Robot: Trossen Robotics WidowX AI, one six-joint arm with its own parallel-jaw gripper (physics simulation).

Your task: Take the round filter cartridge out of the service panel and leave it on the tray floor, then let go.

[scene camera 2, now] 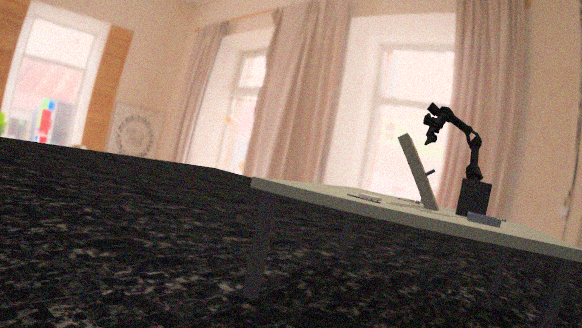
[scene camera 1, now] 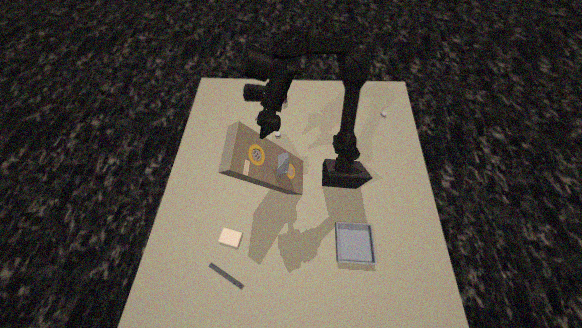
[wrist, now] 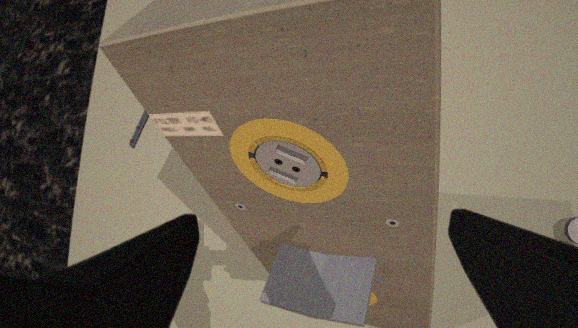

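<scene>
The round grey filter cartridge (scene camera 1: 256, 154) (wrist: 287, 164) sits in its yellow ring in the face of the brown service panel (scene camera 1: 272, 167) (scene camera 2: 418, 170) (wrist: 370, 100), which stands tilted on the table. Its face shows two raised bars and two dark holes. My gripper (scene camera 1: 263, 136) (scene camera 2: 428, 143) (wrist: 324, 224) is open and empty, above and in front of the panel face, apart from the cartridge. In the wrist view the cartridge lies between and beyond the fingertips. The blue-grey tray (scene camera 1: 336, 245) (scene camera 2: 484, 219) stands on the table at the right in scene camera 1.
A blue-grey flap (scene camera 1: 283, 165) (wrist: 320, 285) sticks out of the panel below the cartridge, partly covering a second yellow ring (scene camera 1: 291, 171). A pale label (wrist: 187, 124) is beside the cartridge. A pale block (scene camera 1: 230, 237) and a dark bar (scene camera 1: 226, 275) lie on the table (scene camera 1: 175, 295).
</scene>
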